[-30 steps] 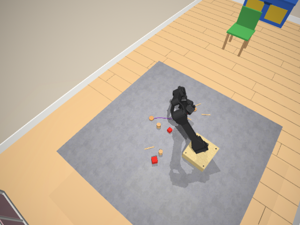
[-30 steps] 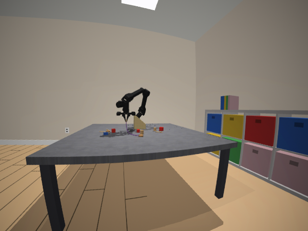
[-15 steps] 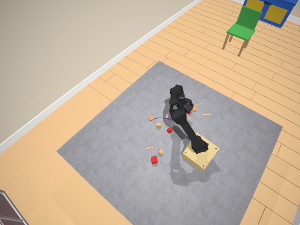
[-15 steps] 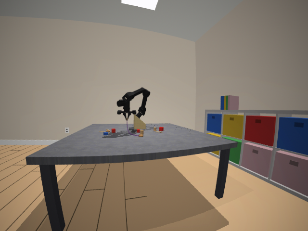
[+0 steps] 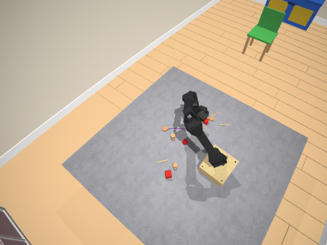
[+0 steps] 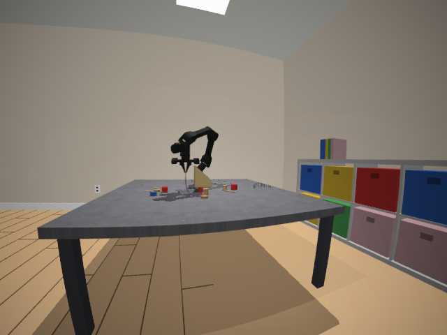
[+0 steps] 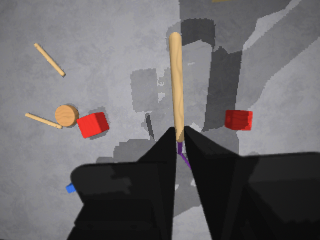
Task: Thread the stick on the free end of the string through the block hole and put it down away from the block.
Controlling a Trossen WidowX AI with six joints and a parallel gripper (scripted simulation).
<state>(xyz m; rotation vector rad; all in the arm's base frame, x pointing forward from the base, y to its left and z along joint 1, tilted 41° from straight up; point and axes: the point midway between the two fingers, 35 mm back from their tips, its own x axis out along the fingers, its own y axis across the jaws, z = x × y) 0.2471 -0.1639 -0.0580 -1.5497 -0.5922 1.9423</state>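
My gripper tip is 10 mm below the stick on the string and 10 mm past it. Also, from my gripper tip: blue piece 210 mm to the right, 120 mm below, 90 mm ahead; then wooden cylinder 130 mm ahead, 120 mm below, 110 mm to the left; then red wooden block 120 mm below, 100 mm to the left, 30 mm ahead.
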